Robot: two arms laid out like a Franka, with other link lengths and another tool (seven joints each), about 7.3 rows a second.
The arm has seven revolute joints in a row. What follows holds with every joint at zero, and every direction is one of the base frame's.
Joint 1 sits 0.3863 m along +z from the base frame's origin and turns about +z.
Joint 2 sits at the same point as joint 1 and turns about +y.
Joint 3 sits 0.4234 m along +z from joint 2 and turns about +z.
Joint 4 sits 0.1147 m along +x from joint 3 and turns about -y.
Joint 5 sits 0.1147 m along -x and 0.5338 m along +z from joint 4 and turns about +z.
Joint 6 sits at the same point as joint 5 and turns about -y.
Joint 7 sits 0.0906 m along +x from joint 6 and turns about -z.
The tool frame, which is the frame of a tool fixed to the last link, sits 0.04 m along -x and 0.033 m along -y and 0.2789 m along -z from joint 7; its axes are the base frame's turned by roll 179.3, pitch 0 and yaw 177.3 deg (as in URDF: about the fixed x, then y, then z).
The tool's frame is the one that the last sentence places.
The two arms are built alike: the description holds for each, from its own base.
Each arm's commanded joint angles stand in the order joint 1, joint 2, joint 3, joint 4, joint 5, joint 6, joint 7.
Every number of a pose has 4 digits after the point.
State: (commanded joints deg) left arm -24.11 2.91 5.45 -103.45 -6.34 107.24 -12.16; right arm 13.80 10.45 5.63 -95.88 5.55 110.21 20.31
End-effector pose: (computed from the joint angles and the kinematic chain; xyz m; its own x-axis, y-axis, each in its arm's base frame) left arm 0.6838 -0.3033 0.4907 -0.9917 0.1285 0.0028 0.1277 0.9877 -0.0899; right arm 0.7477 0.2682 0.4667 -0.9952 0.0961 -0.0179 0.0927 0.9858 0.1398
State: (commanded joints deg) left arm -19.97 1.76 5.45 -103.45 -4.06 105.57 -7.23; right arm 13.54 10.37 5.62 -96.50 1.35 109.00 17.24
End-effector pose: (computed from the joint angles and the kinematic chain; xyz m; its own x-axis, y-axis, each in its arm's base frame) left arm 0.6931 -0.2374 0.5012 -0.9879 0.1550 -0.0006 0.1548 0.9865 -0.0535; right arm 0.7477 0.2425 0.4599 -0.9995 0.0233 -0.0218 0.0219 0.9978 0.0628
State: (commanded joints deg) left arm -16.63 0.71 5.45 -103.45 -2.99 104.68 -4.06; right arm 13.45 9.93 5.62 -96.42 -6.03 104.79 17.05
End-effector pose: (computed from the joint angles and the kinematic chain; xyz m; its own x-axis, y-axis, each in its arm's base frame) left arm 0.6984 -0.1882 0.5126 -0.9875 0.1576 -0.0076 0.1577 0.9868 -0.0374; right arm 0.7405 0.2037 0.4666 -0.9999 -0.0152 -0.0027 -0.0150 0.9970 -0.0761
